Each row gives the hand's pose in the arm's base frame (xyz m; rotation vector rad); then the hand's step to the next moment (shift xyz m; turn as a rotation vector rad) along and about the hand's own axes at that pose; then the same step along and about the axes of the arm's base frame.
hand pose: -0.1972 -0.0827 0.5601 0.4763 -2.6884 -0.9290
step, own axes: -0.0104 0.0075 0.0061 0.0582 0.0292 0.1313
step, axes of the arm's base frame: 0.0058 0.0129 -0.0013 -0.1045 0.0713 -0.0740
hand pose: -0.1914 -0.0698 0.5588 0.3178 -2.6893 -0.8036
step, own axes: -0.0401 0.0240 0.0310 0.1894 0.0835 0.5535
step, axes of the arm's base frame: 0.0231 0.0468 -0.0204 -0.3841 0.2849 -0.3472
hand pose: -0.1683 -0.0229 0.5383 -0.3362 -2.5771 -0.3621
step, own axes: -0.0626 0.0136 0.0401 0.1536 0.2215 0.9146
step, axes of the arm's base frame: 0.0384 0.0149 -0.0633 -0.4757 0.5221 -0.6405
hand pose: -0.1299 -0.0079 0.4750 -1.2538 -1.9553 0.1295
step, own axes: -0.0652 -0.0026 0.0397 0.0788 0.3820 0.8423
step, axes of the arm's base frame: -0.0154 -0.0413 -0.0624 -0.2971 0.5203 -0.7089
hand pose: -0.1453 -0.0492 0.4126 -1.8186 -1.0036 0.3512
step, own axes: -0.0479 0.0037 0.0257 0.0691 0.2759 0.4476
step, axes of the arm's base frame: -0.0438 -0.0213 -0.0244 -0.1063 0.2851 -0.4343
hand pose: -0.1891 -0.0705 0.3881 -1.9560 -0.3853 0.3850
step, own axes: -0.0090 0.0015 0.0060 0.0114 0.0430 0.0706
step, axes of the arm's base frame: -0.0105 0.0004 -0.0029 -0.0164 0.0454 -0.0681
